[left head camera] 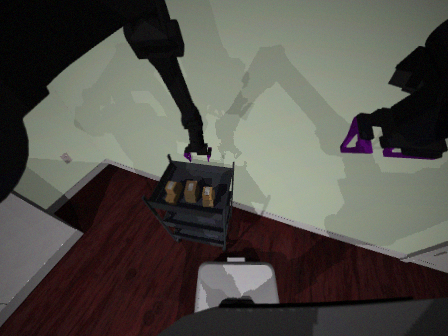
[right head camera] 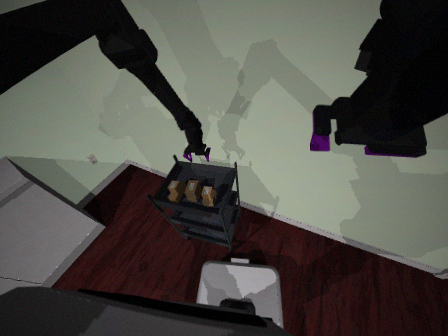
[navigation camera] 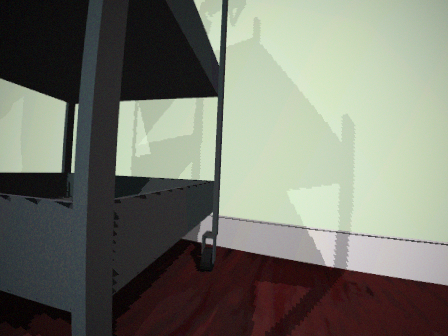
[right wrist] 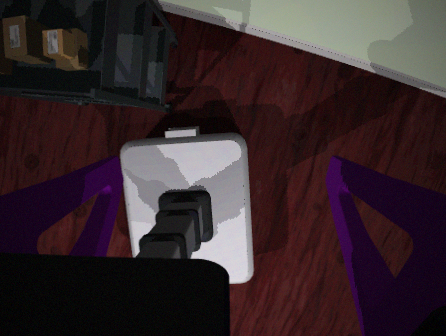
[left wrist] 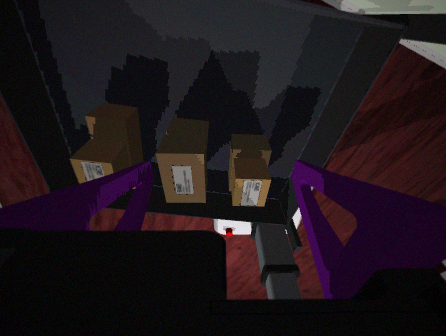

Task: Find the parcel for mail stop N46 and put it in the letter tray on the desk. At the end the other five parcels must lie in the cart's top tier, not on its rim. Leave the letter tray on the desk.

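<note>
Brown parcels stand in the cart's top tier [left head camera: 200, 172] [right head camera: 207, 173] [left wrist: 175, 22]. In the left wrist view, a left pair has a front parcel [left wrist: 90, 152] and one behind it [left wrist: 122, 120]. A larger parcel [left wrist: 182, 175] [left head camera: 191, 191] [right head camera: 192, 191] stands in the middle. A right pair has a front parcel [left wrist: 251, 187] and one behind it [left wrist: 250, 142]. Their white labels are too small to read surely. My left gripper [left head camera: 198, 155] [right head camera: 198, 156] [left wrist: 222, 168] is open and empty above the tier. My right gripper [left head camera: 378, 150] [right head camera: 350, 149] [right wrist: 224, 167] is open and empty, away from the cart. The letter tray does not show.
Pale furniture [left head camera: 30, 250] [right head camera: 45, 230] stands at the left. My white base [left head camera: 235, 280] [right head camera: 240, 282] [right wrist: 230, 165] is close to the cart. A cart post [navigation camera: 97, 150] stands close in the navigation view. A pale wall [navigation camera: 400, 125] rises behind the cart.
</note>
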